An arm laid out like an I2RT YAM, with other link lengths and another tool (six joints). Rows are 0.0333 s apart.
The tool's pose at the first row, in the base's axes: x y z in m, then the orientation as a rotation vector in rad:
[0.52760 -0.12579 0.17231 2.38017 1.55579 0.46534]
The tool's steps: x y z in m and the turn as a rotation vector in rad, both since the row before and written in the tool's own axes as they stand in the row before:
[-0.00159 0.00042 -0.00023 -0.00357 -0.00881 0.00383]
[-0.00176 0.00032 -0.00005 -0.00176 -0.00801 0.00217]
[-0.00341 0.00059 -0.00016 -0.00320 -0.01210 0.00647]
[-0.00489 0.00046 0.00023 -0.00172 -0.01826 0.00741]
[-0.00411 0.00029 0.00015 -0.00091 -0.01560 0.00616]
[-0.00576 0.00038 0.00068 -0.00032 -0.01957 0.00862]
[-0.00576 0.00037 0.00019 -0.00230 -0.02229 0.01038]
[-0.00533 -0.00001 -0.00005 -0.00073 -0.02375 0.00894]
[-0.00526 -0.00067 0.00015 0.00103 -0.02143 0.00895]
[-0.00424 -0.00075 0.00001 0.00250 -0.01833 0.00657]
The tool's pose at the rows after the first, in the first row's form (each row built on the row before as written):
[0.52726 -0.12741 0.17249 2.37975 1.54564 0.45744]
[0.52683 -0.12915 0.17245 2.37928 1.53875 0.44900]
[0.52594 -0.13250 0.17245 2.38087 1.52445 0.43734]
[0.52447 -0.13716 0.17192 2.38339 1.50728 0.41723]
[0.52308 -0.14102 0.17153 2.38565 1.49309 0.39970]
[0.52122 -0.14645 0.17062 2.38964 1.47467 0.37745]
[0.51908 -0.15180 0.17024 2.39283 1.45197 0.35359]
[0.51664 -0.15653 0.17004 2.39550 1.43104 0.32667]
[0.51369 -0.16090 0.16950 2.39963 1.41190 0.30161]
[0.51104 -0.16428 0.16915 2.40337 1.39749 0.27894]

